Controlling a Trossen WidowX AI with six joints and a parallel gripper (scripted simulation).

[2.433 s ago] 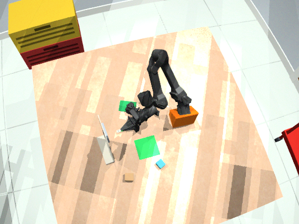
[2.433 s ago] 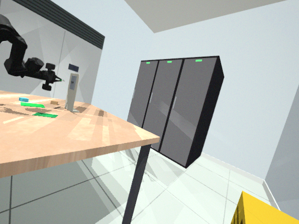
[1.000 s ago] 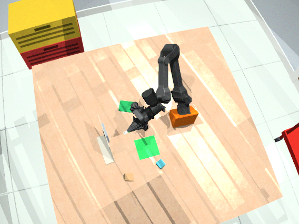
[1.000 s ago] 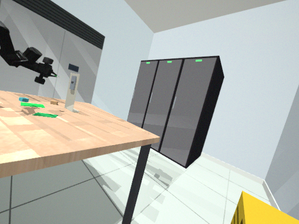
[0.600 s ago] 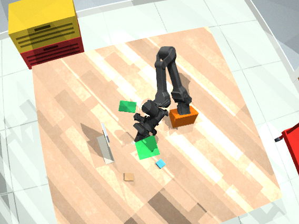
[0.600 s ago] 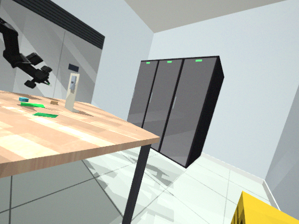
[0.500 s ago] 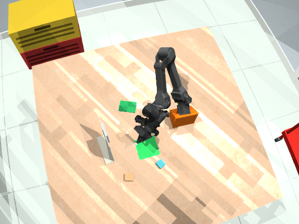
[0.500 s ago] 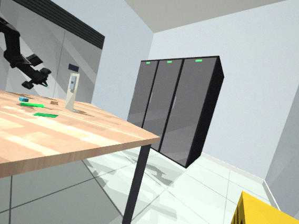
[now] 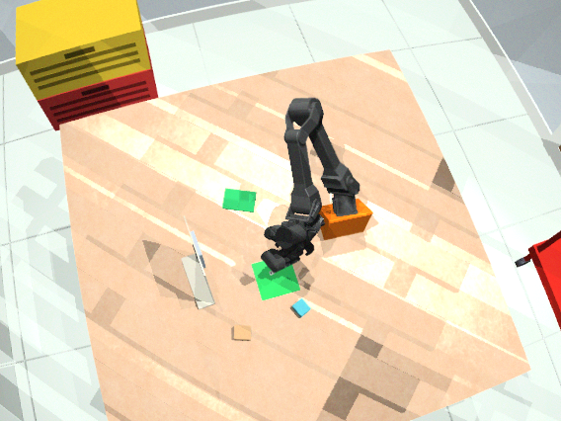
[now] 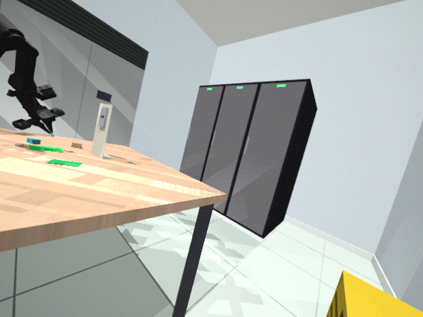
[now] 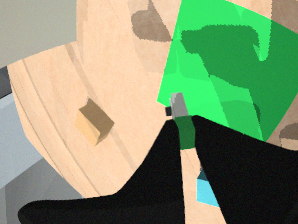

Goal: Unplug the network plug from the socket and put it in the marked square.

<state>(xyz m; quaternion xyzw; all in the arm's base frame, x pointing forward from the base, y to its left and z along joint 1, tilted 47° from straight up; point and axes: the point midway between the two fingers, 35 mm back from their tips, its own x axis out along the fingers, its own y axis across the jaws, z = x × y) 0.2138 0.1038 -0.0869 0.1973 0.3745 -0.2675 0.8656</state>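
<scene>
The green marked square lies 10 mm behind my gripper tip and 80 mm below it. From my gripper tip the other things lie so: cyan block 70 mm behind, 100 mm to the left, 70 mm below; then tan block 110 mm ahead, 160 mm to the left, 70 mm below; then network plug 10 mm ahead.
</scene>
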